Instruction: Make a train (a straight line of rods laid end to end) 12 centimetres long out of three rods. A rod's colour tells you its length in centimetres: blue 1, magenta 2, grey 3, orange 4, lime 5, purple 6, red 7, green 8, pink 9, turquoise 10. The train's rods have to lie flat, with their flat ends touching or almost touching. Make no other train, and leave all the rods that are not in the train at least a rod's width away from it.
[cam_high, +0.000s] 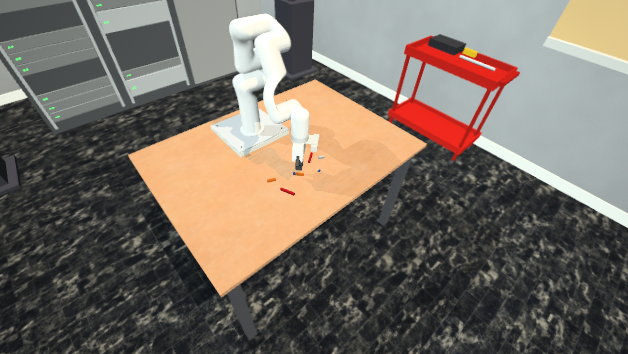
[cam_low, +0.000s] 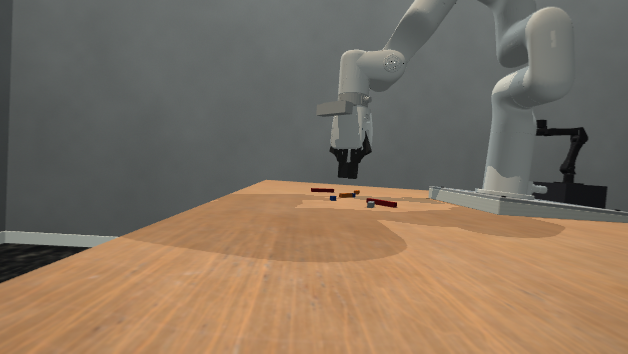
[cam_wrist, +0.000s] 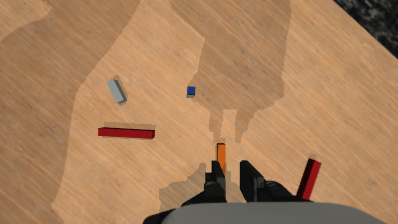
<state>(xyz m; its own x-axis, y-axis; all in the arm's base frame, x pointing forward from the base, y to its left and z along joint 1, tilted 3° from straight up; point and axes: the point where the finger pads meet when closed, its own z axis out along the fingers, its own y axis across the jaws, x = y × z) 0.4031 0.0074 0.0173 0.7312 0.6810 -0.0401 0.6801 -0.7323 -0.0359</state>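
The red rod lies 120 mm to the left of my hand, 60 mm below it and 60 mm behind it. Round my hand: grey rod: 160 mm to the left, 60 mm below, 30 mm behind; blue rod: 90 mm to the left, 60 mm below, 40 mm ahead.
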